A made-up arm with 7 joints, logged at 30 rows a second.
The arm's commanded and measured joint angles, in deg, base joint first. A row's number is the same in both.
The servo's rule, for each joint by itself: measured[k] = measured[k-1] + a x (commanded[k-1-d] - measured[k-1]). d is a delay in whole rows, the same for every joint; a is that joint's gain. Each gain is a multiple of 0.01, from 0.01 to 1. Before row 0 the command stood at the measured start. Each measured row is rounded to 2 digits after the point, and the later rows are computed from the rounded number. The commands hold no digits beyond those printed.
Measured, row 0:
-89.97, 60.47, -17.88, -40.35, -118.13, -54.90, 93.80
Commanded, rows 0 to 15:
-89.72, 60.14, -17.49, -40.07, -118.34, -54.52, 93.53
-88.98, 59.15, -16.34, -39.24, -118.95, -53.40, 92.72
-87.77, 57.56, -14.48, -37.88, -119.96, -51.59, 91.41
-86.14, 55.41, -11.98, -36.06, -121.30, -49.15, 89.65
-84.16, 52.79, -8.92, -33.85, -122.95, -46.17, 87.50
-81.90, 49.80, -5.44, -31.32, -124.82, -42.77, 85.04
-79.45, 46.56, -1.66, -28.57, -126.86, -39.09, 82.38
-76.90, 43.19, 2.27, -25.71, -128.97, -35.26, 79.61
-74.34, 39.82, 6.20, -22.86, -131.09, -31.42, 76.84
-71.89, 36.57, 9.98, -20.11, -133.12, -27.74, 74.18
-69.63, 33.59, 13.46, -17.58, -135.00, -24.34, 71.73
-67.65, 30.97, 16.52, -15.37, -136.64, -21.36, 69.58
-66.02, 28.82, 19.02, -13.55, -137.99, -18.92, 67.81
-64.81, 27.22, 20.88, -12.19, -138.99, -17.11, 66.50
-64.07, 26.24, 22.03, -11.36, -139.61, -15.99, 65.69
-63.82, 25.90, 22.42, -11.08, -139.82, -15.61, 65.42
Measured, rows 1 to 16:
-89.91, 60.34, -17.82, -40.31, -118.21, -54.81, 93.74
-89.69, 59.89, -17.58, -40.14, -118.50, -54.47, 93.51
-89.23, 59.00, -17.08, -39.78, -119.07, -53.78, 93.03
-88.49, 57.64, -16.26, -39.18, -119.94, -52.67, 92.25
-87.45, 55.80, -15.09, -38.33, -121.11, -51.11, 91.16
-86.12, 53.52, -13.55, -37.21, -122.56, -49.11, 89.75
-84.52, 50.88, -11.65, -35.83, -124.24, -46.71, 88.05
-82.69, 47.96, -9.42, -34.21, -126.08, -43.96, 86.11
-80.69, 44.87, -6.92, -32.39, -128.03, -40.95, 83.98
-78.58, 41.72, -4.22, -30.43, -130.02, -37.78, 81.73
-76.43, 38.63, -1.39, -28.37, -131.96, -34.55, 79.43
-74.32, 35.72, 1.48, -26.29, -133.79, -31.38, 77.16
-72.33, 33.10, 4.29, -24.25, -135.43, -28.39, 75.01
-70.53, 30.87, 6.94, -22.32, -136.82, -25.68, 73.05
-68.98, 29.11, 9.35, -20.57, -137.91, -23.35, 71.36
-67.74, 27.89, 11.44, -19.05, -138.65, -21.49, 69.99
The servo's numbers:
d 0
a 0.24 0.38 0.16 0.16 0.39 0.24 0.23

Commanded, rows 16 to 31:
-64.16, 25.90, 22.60, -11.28, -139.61, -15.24, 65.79
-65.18, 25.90, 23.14, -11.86, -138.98, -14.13, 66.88
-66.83, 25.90, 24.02, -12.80, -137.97, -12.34, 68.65
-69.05, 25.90, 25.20, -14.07, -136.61, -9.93, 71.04
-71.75, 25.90, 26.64, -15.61, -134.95, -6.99, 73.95
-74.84, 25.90, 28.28, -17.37, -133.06, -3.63, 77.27
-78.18, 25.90, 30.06, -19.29, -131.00, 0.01, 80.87
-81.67, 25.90, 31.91, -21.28, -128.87, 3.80, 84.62
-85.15, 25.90, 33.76, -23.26, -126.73, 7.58, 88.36
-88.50, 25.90, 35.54, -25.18, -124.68, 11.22, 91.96
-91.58, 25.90, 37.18, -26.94, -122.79, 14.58, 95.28
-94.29, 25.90, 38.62, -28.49, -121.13, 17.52, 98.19
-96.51, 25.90, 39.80, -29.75, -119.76, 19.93, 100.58
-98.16, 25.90, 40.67, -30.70, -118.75, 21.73, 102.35
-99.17, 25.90, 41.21, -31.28, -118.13, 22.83, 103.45
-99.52, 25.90, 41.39, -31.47, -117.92, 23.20, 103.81
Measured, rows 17 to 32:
-66.88, 27.13, 13.23, -17.81, -139.02, -19.99, 69.02
-66.47, 26.66, 14.82, -16.86, -139.00, -18.58, 68.53
-66.56, 26.37, 16.29, -16.21, -138.60, -17.08, 68.56
-67.16, 26.19, 17.72, -15.87, -137.82, -15.36, 69.13
-68.26, 26.08, 19.15, -15.83, -136.70, -13.35, 70.24
-69.84, 26.01, 20.61, -16.08, -135.28, -11.02, 71.86
-71.84, 25.97, 22.12, -16.59, -133.61, -8.37, 73.93
-74.20, 25.94, 23.69, -17.34, -131.76, -5.45, 76.39
-76.83, 25.92, 25.30, -18.29, -129.80, -2.32, 79.14
-79.63, 25.91, 26.94, -19.39, -127.80, 0.93, 82.09
-82.50, 25.91, 28.58, -20.60, -125.85, 4.21, 85.12
-85.33, 25.91, 30.19, -21.86, -124.01, 7.40, 88.13
-88.01, 25.91, 31.73, -23.12, -122.35, 10.41, 90.99
-90.45, 25.91, 33.16, -24.33, -120.95, 13.13, 93.60
-92.54, 25.91, 34.45, -25.44, -119.85, 15.46, 95.87
-94.22, 25.91, 35.56, -26.40, -119.10, 17.32, 97.70

